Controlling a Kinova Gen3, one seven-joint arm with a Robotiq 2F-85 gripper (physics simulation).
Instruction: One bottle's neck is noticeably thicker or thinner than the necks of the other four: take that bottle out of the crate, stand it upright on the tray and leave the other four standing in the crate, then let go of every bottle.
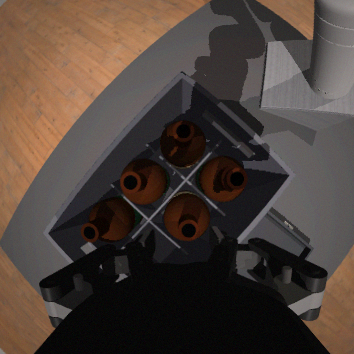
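Where they show: gripper, fingertip midpoint: (181,237); arm's base, origin of the base link: (329,80).
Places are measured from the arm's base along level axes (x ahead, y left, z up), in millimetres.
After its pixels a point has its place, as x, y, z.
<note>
Five brown bottles stand in the dark grey divided crate (265,186) {294, -44, 48}: one at the top (183,145) {312, -166, 44}, one at the right (220,180) {324, -103, 57}, one at centre left (150,182) {378, -176, 32}, one at lower left (112,220) {457, -192, 32} and one at lower centre (186,212) {384, -112, 34}. The lower-left bottle's mouth looks slightly smaller than the others; viewing angle makes neck thickness hard to judge. My gripper (181,237) {397, -111, 100} is partly open and empty, at the crate's near side. The lower-centre bottle's mouth shows just ahead of the gap between the fingertips. The fingertips are dark and partly hidden.
A grey piece with a raised edge (290,225) {296, 124, -79}, possibly the tray, shows beyond the crate's lower-right wall, partly hidden by the crate and gripper. The pale robot base (332,55) {67, -59, 89} stands at upper right. The grey table's curved edge (100,105) {314, -402, -94} runs along the left, with wooden floor beyond.
</note>
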